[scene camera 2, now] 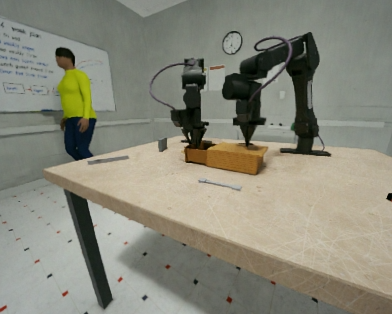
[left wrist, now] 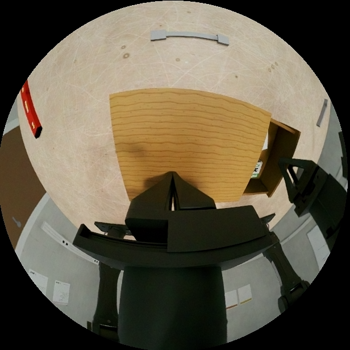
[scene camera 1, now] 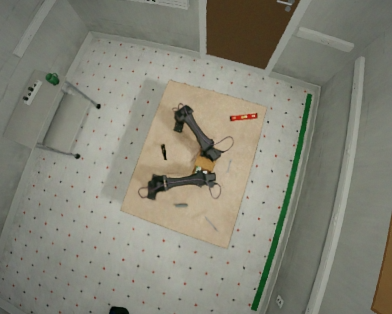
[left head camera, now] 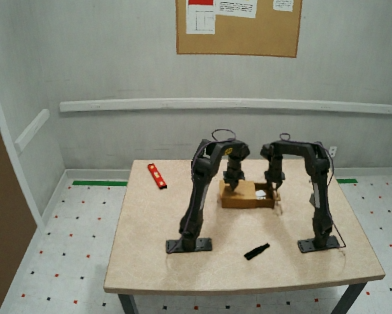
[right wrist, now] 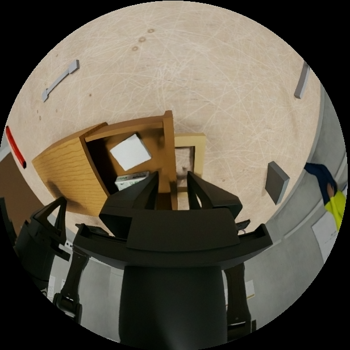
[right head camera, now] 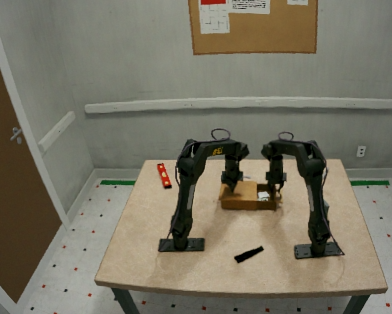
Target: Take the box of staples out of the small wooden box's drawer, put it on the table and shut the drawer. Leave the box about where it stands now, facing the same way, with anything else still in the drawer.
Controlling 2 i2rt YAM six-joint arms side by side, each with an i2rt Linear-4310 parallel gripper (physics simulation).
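Seen in the pictures: left gripper, fingertip midpoint: (scene camera 2: 247, 146) (left head camera: 232, 191) (right head camera: 232, 191); right gripper, fingertip midpoint: (scene camera 2: 194, 146) (left head camera: 272, 190) (right head camera: 275, 192); left arm's base at its link origin: (scene camera 2: 303, 152) (left head camera: 189, 246) (right head camera: 181, 245); right arm's base at its link origin: (left head camera: 318, 244) (right head camera: 316, 250).
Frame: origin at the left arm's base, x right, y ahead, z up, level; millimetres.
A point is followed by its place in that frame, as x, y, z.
Note:
The small wooden box (left head camera: 237, 201) {249, 218, 49} (right head camera: 239, 204) {262, 217, 37} (scene camera 2: 232, 162) {266, 364, 31} (left wrist: 190, 135) (right wrist: 70, 160) stands on the table with its drawer (scene camera 2: 196, 157) {403, 341, 27} (left wrist: 286, 150) (right wrist: 169, 150) pulled open. The box of staples (left wrist: 256, 169) (right wrist: 131, 180), white and green, lies in the drawer beside a white block (left wrist: 265, 140) (right wrist: 131, 151); a finger partly hides it in the right wrist view. My left gripper (scene camera 2: 247, 145) {233, 274, 69} (left wrist: 172, 175) is shut and empty, its tips at the box's top. My right gripper (scene camera 2: 194, 145) {441, 273, 52} (right wrist: 172, 175) is partly open and empty, low at the drawer, its fingertips appearing on either side of the drawer front.
The drawer's pale handle (right wrist: 199, 155) sticks out. A grey double-ended bar (scene camera 2: 220, 184) {274, 478, 4} (left wrist: 190, 35) lies near the box. A grey block (scene camera 2: 162, 144) {646, 212, 35} (right wrist: 276, 182) and a flat grey bar (scene camera 2: 108, 160) {747, 446, 7} (right wrist: 302, 80) lie beyond the drawer. A red level (left head camera: 156, 176) {-147, 496, 14} and a black object (left head camera: 257, 251) {288, -71, 12} lie farther off.

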